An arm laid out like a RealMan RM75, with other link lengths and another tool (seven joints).
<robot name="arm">
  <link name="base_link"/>
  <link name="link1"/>
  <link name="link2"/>
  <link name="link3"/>
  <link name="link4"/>
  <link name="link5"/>
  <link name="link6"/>
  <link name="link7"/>
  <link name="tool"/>
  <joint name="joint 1" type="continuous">
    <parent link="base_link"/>
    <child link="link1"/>
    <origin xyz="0 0 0.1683"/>
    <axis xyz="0 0 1"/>
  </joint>
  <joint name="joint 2" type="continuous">
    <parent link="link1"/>
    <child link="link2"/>
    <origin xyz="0 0 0"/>
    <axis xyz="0 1 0"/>
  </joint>
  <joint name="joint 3" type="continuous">
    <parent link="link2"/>
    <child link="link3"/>
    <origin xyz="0 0 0.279"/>
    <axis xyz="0 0 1"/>
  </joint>
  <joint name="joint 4" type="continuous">
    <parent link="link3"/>
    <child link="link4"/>
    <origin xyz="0 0 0"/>
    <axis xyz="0 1 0"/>
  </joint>
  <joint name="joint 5" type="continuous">
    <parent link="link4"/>
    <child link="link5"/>
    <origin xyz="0 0 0.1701"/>
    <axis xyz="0 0 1"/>
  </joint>
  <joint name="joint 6" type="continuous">
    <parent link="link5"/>
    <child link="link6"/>
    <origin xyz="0 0 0"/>
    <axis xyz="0 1 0"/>
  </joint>
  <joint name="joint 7" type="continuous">
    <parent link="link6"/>
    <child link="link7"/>
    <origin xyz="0 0 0.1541"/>
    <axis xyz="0 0 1"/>
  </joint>
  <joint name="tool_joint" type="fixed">
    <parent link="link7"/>
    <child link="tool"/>
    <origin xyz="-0.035 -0.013 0.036" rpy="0 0.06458 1.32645"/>
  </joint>
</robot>
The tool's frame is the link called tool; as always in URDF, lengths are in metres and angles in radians. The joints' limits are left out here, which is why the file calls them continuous.
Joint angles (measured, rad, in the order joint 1, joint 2, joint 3, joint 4, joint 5, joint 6, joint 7), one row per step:
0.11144 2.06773 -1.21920 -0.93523 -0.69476 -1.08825 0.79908
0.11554 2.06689 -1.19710 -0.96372 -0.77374 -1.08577 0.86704
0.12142 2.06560 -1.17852 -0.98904 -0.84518 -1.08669 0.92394
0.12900 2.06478 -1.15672 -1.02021 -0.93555 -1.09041 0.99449
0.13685 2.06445 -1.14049 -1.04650 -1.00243 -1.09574 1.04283
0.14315 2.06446 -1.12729 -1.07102 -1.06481 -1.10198 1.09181
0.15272 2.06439 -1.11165 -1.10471 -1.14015 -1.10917 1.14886
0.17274 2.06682 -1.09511 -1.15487 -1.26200 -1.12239 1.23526
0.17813 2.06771 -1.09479 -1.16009 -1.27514 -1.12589 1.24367
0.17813 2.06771 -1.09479 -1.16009 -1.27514 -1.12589 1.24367
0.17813 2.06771 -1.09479 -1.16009 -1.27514 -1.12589 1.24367
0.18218 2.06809 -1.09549 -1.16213 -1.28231 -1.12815 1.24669
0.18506 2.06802 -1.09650 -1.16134 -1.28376 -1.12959 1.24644
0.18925 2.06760 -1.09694 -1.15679 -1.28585 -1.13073 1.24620
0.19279 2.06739 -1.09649 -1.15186 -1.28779 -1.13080 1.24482
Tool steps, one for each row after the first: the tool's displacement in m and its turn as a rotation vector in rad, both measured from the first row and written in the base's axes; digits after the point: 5 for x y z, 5 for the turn. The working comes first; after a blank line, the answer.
Tool pose at each row, in the base's axes (x y z in m, rotation vector in rad; the steps are taken from these numbers as rounded here):
0.23614 0.33028 0.04285 -1.51480 1.55803 1.79619
0.23235 0.33265 0.04007 -1.55121 1.59583 1.76404
0.22837 0.33486 0.03717 -1.58869 1.62495 1.72918
0.22390 0.33736 0.03267 -1.63360 1.66268 1.67927
0.21941 0.33928 0.02966 -1.67176 1.68154 1.63923
0.21587 0.34075 0.02630 -1.70322 1.70523 1.60008
0.21086 0.34286 0.02286 -1.74228 1.72569 1.54909
0.20242 0.34668 0.01397 -1.80609 1.75960 1.45530
0.20000 0.34741 0.01230 -1.81969 1.76159 1.44539
0.20000 0.34741 0.01230 -1.81969 1.76159 1.44539
0.20000 0.34741 0.01230 -1.81969 1.76159 1.44539
0.19831 0.34792 0.01102 -1.82992 1.76152 1.43891
0.19728 0.34828 0.01032 -1.83596 1.76109 1.43717
0.19687 0.34905 0.00927 -1.83991 1.76385 1.43436
0.19695 0.34983 0.00844 -1.84123 1.76575 1.43162

-0.00379 0.00237 -0.00278 -0.04265 -0.01350 0.00792
-0.00777 0.00458 -0.00568 -0.08010 -0.03158 0.01645
-0.01224 0.00708 -0.01018 -0.12824 -0.05648 0.02382
-0.01673 0.00900 -0.01319 -0.16015 -0.08053 0.03244
-0.02027 0.01047 -0.01655 -0.19322 -0.10043 0.03718
-0.02528 0.01258 -0.01999 -0.22896 -0.12963 0.04314
-0.03372 0.01640 -0.02888 -0.29078 -0.18192 0.05063
-0.03614 0.01713 -0.03055 -0.29888 -0.18857 0.05662
-0.03614 0.01713 -0.03055 -0.29888 -0.18857 0.05662
-0.03614 0.01713 -0.03055 -0.29888 -0.18857 0.05662
-0.03783 0.01764 -0.03183 -0.30376 -0.19360 0.06157
-0.03886 0.01800 -0.03253 -0.30601 -0.19538 0.06532
-0.03927 0.01877 -0.03358 -0.30985 -0.19625 0.06707
-0.03919 0.01955 -0.03441 -0.31211 -0.19726 0.06694

